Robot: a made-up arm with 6 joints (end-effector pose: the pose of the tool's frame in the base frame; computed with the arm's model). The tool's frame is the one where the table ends.
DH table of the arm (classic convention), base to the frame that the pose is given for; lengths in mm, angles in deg. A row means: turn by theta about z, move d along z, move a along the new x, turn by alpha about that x. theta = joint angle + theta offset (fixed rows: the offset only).
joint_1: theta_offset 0, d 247, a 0, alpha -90
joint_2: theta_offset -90, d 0, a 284, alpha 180
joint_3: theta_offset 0, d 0, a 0, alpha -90
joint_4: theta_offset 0, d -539, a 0, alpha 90
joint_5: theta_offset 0, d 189, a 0, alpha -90
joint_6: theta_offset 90, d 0, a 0, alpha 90
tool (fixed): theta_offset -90, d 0, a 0, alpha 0
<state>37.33 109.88 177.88 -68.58 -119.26 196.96</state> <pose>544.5 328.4 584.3 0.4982 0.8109 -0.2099 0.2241</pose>
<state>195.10 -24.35 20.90 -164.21 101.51 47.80</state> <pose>-241.2 -253.5 852.3 -0.1711 0.7669 0.4495 0.4249</pose>
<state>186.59 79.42 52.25 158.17 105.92 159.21</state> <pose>-765.4 -265.0 115.5 -0.9185 0.1620 0.3600 0.0237</pose>
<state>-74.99 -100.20 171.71 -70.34 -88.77 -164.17</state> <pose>-175.2 408.0 -347.9 -0.1511 -0.0302 0.2964 0.9426</pose>
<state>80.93 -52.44 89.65 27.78 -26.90 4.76</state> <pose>54.1 -722.1 681.8 0.4911 -0.6444 0.1292 0.5718</pose>
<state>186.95 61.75 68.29 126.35 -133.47 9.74</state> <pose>-749.1 -204.2 594.0 -0.4531 -0.3493 0.2232 0.7892</pose>
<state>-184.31 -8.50 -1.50 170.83 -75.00 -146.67</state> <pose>-502.0 -149.3 623.5 0.6075 -0.1752 0.7305 0.2580</pose>
